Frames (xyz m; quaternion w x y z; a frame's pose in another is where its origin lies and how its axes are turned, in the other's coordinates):
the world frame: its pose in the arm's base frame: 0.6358 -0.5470 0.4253 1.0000 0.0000 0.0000 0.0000
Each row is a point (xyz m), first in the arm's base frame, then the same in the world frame.
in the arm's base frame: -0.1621 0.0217 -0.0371
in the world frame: -0.7979 0.5687 -0.4624
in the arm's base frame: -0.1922 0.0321 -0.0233
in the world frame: -0.8280 0.5791 -0.4486
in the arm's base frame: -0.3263 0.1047 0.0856
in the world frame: -0.9621 0.6517 -0.3397
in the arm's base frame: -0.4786 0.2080 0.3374
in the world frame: -1.1144 0.7550 -0.0879
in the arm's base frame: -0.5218 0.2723 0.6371
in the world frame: -1.1576 0.8193 0.2118
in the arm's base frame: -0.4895 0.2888 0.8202
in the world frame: -1.1253 0.8358 0.3949
